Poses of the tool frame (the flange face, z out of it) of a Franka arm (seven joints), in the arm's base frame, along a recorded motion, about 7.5 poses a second.
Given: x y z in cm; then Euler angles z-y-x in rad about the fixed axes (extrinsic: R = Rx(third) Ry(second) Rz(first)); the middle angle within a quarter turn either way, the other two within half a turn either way.
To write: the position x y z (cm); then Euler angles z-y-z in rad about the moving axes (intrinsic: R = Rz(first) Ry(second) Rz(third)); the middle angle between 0 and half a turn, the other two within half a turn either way. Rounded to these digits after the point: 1 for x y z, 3 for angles.
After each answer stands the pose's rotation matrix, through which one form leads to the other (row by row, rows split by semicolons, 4 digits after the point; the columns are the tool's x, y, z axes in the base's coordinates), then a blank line. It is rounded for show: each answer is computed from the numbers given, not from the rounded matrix.
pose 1, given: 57.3 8.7 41.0 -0.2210 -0.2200 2.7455
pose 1, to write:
57.3 8.7 41.0 -2.096 2.691 0.869
0.9522 0.2139 -0.2182; 0.1201 -0.9186 -0.3765; -0.2810 0.3323 -0.9003

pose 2, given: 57.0 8.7 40.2 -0.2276 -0.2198 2.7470
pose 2, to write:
57.0 8.7 40.2 -2.097 2.693 0.861
0.9508 0.2202 -0.2180; 0.1266 -0.9183 -0.3752; -0.2828 0.3291 -0.9009

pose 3, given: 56.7 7.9 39.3 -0.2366 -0.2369 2.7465
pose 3, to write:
56.7 7.9 39.3 -2.131 2.684 0.822
0.9450 0.2279 -0.2347; 0.1285 -0.9184 -0.3741; -0.3008 0.3234 -0.8972

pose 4, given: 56.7 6.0 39.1 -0.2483 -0.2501 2.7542
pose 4, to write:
56.7 6.0 39.1 -2.165 2.684 0.777
0.9392 0.2381 -0.2475; 0.1369 -0.9205 -0.3660; -0.3150 0.3099 -0.8971

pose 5, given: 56.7 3.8 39.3 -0.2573 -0.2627 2.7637
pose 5, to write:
56.7 3.8 39.3 -2.201 2.685 0.734
0.9339 0.2457 -0.2597; 0.1439 -0.9232 -0.3563; -0.3273 0.2954 -0.8976

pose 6, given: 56.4 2.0 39.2 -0.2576 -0.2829 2.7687
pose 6, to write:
56.4 2.0 39.2 -2.244 2.678 0.693
0.9286 0.2446 -0.2791; 0.1389 -0.9265 -0.3498; -0.3442 0.2861 -0.8943

